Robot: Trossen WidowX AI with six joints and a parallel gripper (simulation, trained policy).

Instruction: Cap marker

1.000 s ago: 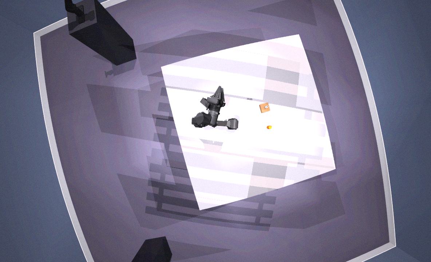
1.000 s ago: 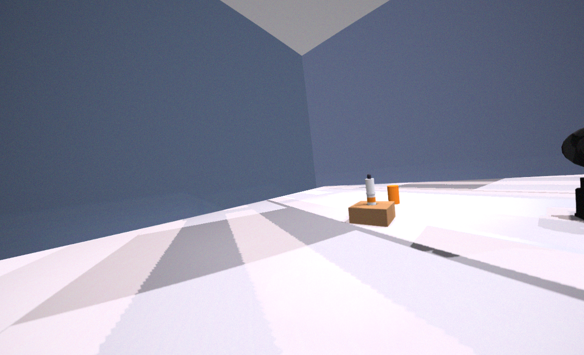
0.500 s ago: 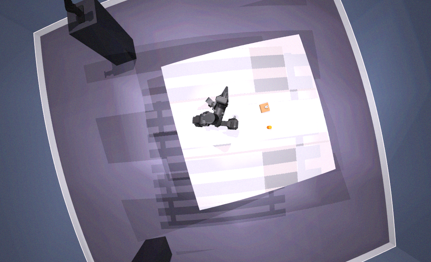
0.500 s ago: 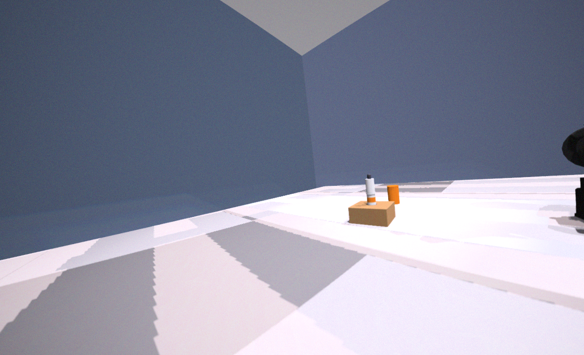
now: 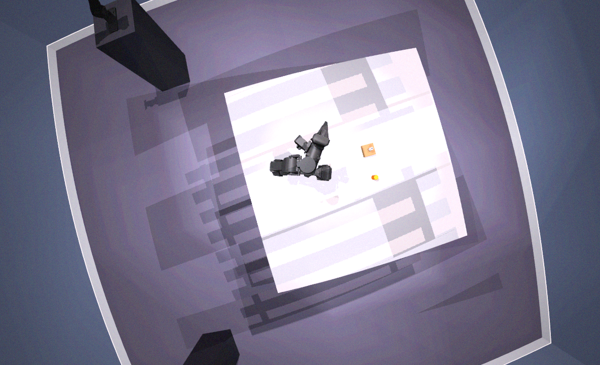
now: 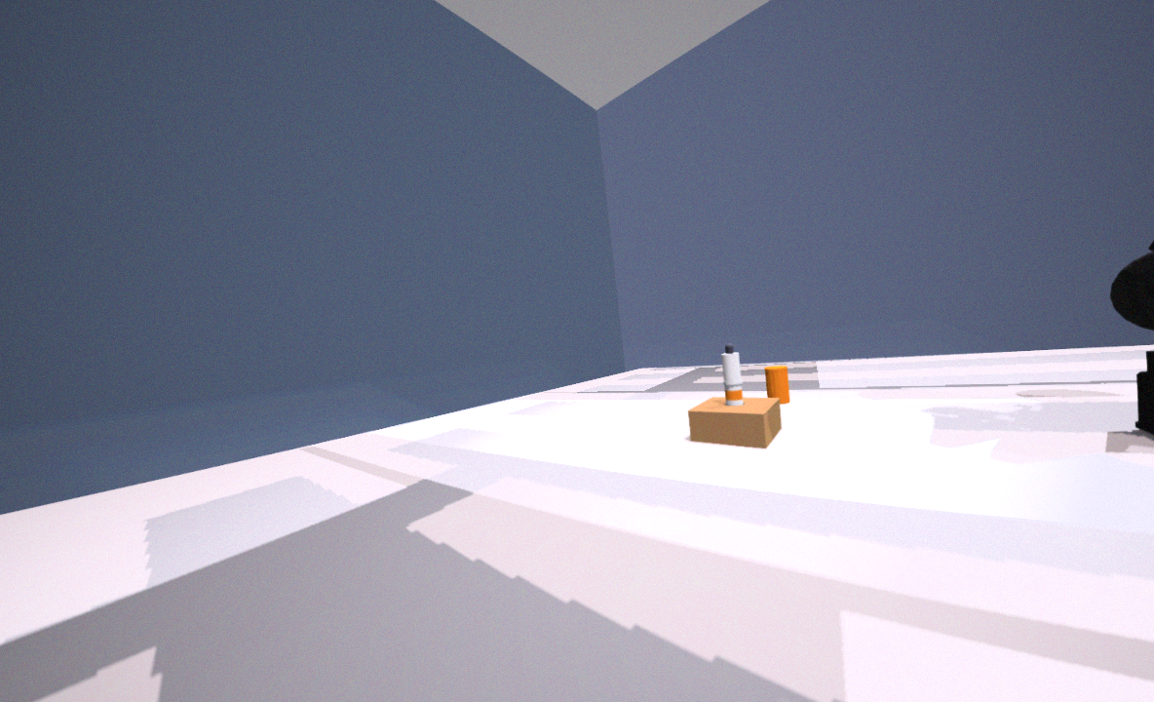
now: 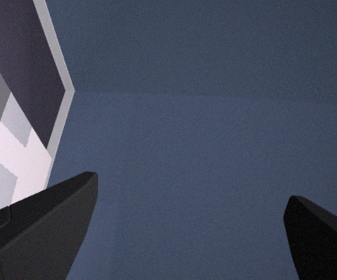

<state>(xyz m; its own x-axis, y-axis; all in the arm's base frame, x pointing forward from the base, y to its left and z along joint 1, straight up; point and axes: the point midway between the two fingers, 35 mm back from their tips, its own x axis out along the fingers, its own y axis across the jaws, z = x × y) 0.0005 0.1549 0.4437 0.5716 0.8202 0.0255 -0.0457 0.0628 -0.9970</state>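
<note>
My gripper tip is 42 cm above the orange cap, 29 cm to the left of it and 29 cm short of it. From my gripper tip the other things lie so: tan holder block: 43 cm below, 29 cm ahead, 12 cm to the right.
</note>
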